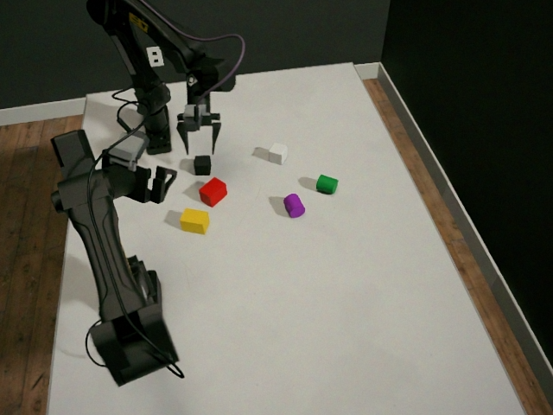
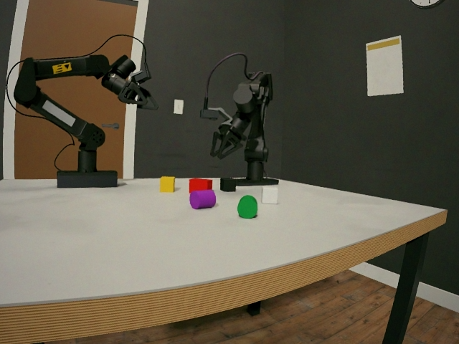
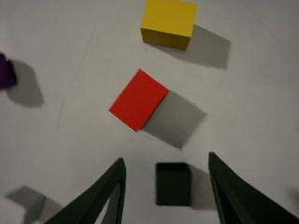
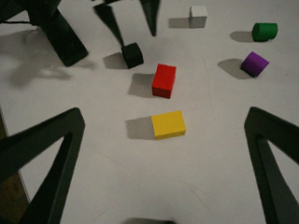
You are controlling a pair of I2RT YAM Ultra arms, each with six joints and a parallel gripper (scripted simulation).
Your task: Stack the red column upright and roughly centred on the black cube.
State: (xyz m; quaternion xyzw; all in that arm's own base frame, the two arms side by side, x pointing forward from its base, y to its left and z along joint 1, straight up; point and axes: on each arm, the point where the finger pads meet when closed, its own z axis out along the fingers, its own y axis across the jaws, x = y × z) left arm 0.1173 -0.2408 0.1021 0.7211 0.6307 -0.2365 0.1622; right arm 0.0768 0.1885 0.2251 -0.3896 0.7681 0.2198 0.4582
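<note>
The red column lies 9 cm below my left hand, 6 cm to the right of it and 2 cm ahead of it. Also, from my left hand: white cube: 20 cm ahead, 9 cm below, 6 cm to the left; yellow block: 15 cm to the right, 9 cm below, 3 cm behind; black cube: 9 cm below, 5 cm to the left, 1 cm behind.
</note>
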